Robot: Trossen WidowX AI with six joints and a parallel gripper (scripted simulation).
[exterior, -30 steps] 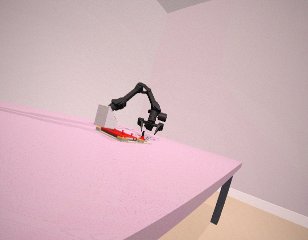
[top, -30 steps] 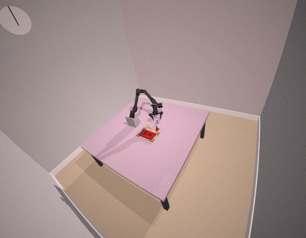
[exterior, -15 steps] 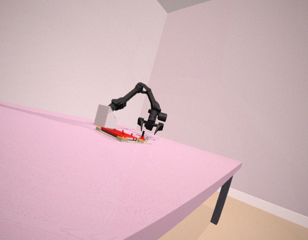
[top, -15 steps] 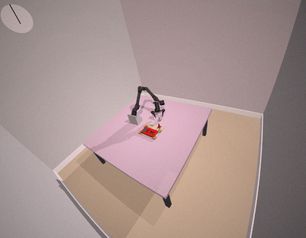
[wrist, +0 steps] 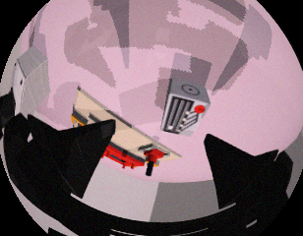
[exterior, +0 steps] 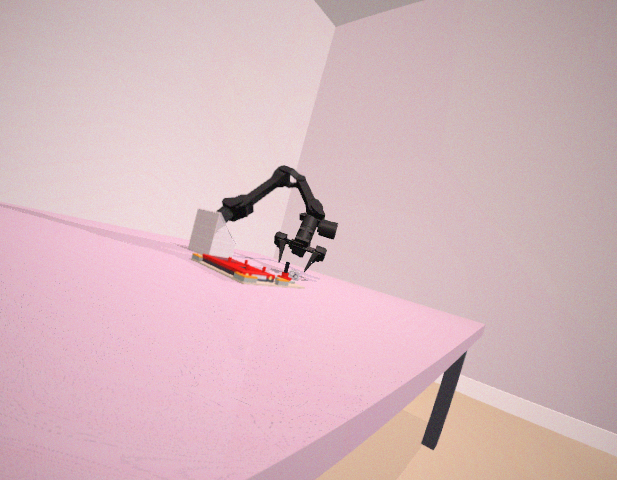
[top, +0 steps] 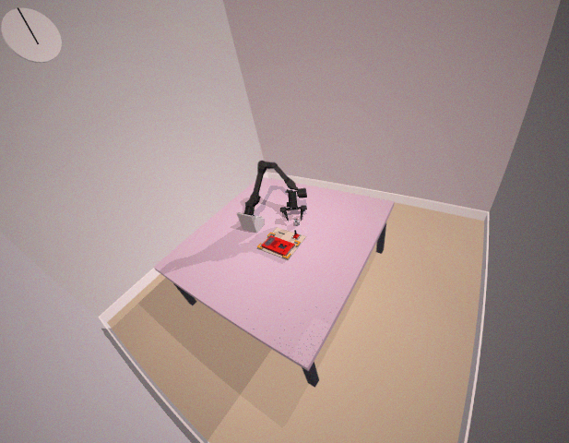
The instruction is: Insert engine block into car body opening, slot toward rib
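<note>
My gripper tip is now 3 cm above the engine block and 1 cm to the right of it.
</note>
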